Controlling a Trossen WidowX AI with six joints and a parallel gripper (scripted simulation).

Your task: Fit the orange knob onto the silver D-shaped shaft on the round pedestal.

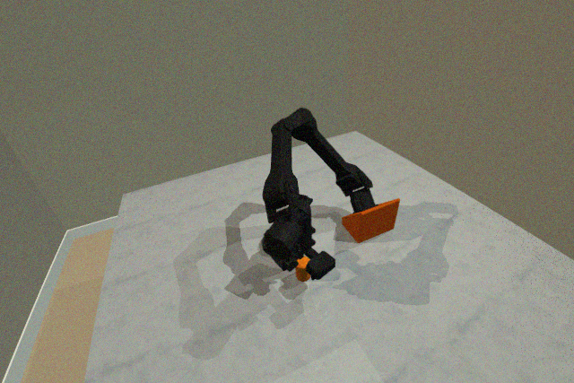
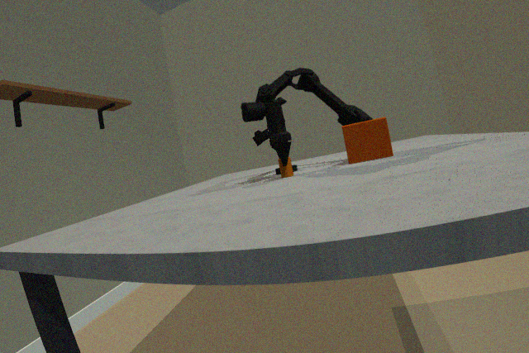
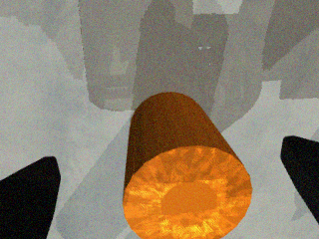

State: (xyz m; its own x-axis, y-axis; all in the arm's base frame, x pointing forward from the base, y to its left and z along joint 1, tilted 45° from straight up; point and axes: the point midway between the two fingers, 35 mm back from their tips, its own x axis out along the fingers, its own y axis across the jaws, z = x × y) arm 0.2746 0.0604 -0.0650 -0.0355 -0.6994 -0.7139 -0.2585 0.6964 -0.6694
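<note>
My gripper tip is now 10 mm below the orange knob. The rest, counted from my gripper tip: round dark pedestal: 30 mm ahead, 140 mm to the right, 10 mm below.
</note>
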